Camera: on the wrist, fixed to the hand. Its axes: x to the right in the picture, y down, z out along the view.
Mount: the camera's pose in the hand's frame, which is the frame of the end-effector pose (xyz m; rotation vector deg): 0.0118 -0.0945 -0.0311 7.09 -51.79 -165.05
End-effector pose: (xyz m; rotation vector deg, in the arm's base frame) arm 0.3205 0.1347 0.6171 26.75 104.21 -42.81
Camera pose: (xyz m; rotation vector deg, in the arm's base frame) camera 0.2352 0.0869 0.6390 137.35 -10.56 107.38
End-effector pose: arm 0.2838 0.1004 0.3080 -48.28 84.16 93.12
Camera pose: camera 0.3602 0.0741 0.2487 -44.28 -45.18 -31.10
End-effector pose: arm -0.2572 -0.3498 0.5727 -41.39 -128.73 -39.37
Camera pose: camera -0.3129 -0.4330 0.5757 -103.32 59.64 30.36
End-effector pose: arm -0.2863 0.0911 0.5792 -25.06 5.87 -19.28
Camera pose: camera -0.3086 -0.0058 0.5916 12.25 85.19 148.02
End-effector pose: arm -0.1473 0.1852 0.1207 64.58 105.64 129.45
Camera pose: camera -0.2117 0.1928 0.0443 -39.05 48.97 -11.55
